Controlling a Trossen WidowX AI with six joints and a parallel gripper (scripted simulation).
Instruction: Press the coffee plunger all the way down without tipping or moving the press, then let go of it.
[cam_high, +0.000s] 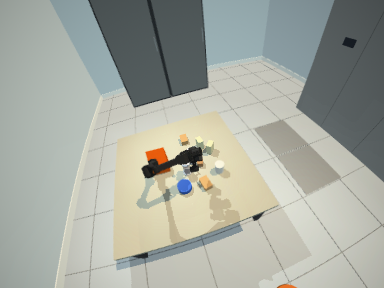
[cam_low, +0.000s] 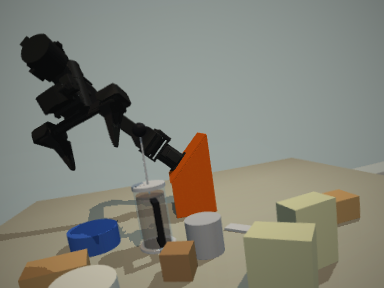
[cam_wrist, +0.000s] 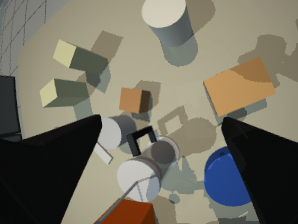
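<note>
Right now my gripper tip is 6 cm past the coffee press, 9 cm to the right of it and 9 cm above it. From my gripper tip the other things lie so: grey cylinder 18 cm to the left, 18 cm below; brown cube 6 cm ahead, 11 cm to the left, 19 cm below.
</note>
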